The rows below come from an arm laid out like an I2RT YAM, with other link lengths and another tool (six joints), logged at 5 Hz.
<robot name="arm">
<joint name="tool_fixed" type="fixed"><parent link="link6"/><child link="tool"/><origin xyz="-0.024 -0.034 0.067" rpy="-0.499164 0 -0.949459"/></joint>
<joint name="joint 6" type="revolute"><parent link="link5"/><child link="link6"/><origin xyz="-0.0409 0 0.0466" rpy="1.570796 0 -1.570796"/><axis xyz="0 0 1"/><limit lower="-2.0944" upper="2.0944"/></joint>
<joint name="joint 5" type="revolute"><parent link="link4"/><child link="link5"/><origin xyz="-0.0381 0.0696 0.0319" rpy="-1.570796 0 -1.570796"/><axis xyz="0 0 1"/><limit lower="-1.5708" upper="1.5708"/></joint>
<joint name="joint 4" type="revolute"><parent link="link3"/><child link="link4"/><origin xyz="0.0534 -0.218 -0.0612" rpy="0 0 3.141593"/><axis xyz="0 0 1"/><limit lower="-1.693" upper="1.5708"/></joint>
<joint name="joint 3" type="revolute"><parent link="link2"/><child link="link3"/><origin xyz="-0.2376 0 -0.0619" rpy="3.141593 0 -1.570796"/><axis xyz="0 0 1"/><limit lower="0" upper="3.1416"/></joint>
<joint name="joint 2" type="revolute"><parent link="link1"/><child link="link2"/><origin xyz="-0.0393 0.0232 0.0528" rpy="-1.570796 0 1.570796"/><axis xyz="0 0 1"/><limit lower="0" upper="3.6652"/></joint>
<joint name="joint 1" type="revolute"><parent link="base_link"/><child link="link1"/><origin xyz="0 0 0.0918" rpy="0 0 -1.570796"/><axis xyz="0 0 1"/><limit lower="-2.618" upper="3.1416"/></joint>
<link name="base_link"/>
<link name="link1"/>
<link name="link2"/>
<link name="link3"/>
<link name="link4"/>
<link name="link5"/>
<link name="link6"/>
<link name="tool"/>
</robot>
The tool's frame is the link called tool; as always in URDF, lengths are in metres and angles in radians.
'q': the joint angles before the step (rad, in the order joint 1, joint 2, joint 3, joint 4, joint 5, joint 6). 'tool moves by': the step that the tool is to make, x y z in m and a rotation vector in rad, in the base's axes. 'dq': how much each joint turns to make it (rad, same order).
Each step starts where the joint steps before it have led.
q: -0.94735, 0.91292, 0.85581, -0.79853, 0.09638, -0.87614
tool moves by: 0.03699, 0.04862, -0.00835, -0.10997, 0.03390, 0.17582
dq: 0.40773, -0.03540, -0.06401, 0.05599, 0.23193, 0.10553
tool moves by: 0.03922, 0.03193, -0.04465, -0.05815, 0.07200, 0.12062
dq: 0.28022, 0.16409, -0.10886, 0.19920, 0.16557, 0.07454
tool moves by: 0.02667, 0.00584, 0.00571, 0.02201, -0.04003, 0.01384
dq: 0.04770, 0.10673, 0.06864, 0.04739, -0.00292, 0.05179
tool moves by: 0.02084, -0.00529, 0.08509, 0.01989, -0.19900, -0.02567
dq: -0.01554, -0.01051, 0.27274, -0.11908, -0.03840, 0.05672
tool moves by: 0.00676, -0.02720, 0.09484, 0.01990, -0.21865, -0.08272
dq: -0.10462, 0.04949, 0.33201, -0.10058, -0.06445, 0.05581
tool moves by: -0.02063, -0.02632, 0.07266, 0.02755, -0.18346, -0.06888
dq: -0.15109, 0.02403, 0.25686, -0.09203, -0.11751, 0.05234
